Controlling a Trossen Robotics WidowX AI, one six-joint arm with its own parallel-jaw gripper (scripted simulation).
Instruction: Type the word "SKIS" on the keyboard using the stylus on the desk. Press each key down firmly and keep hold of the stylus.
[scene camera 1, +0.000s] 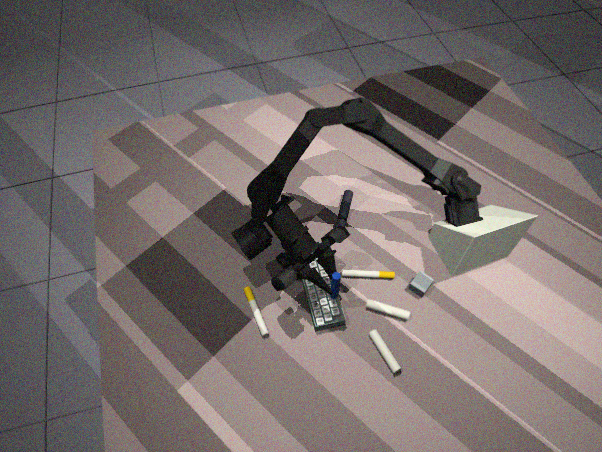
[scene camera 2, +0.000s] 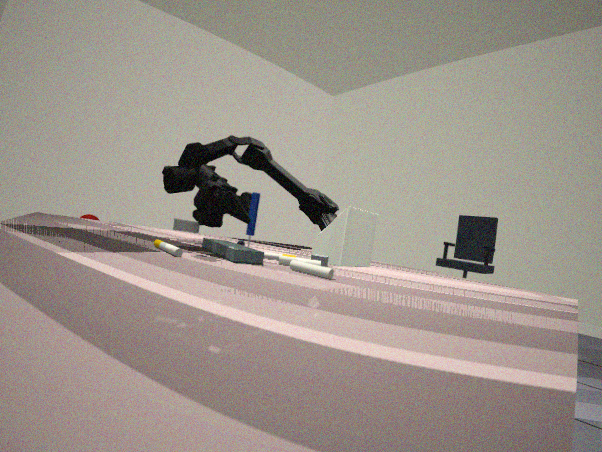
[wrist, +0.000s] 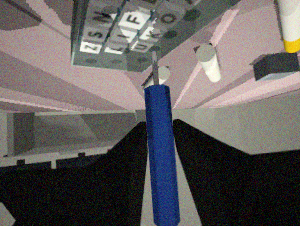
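Scene:
My gripper: visible in the wrist view, scene camera 2, scene camera 1 (335, 290). Same spot on my gripper: (scene camera 2: 224, 213) and (wrist: 115, 182).

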